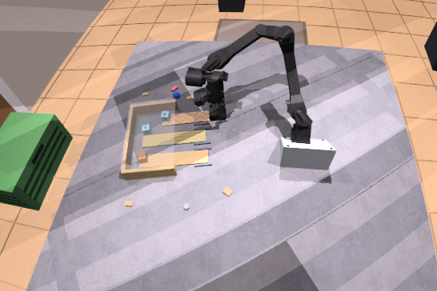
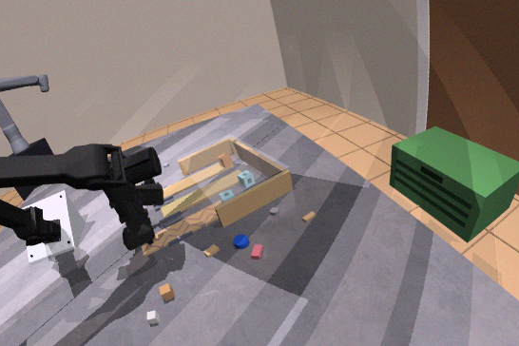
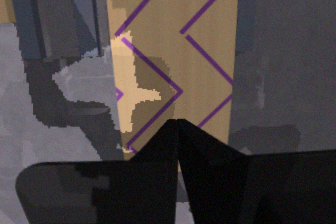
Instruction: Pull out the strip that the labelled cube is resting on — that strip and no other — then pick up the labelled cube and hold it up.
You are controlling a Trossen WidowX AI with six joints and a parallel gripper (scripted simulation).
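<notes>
Right now the blue disc is 210 mm ahead of my gripper tip and 70 mm to the right of it. Round my gripper tip: plain strip: 110 mm ahead, 240 mm to the left; pink block: 230 mm ahead, 110 mm to the right.
</notes>
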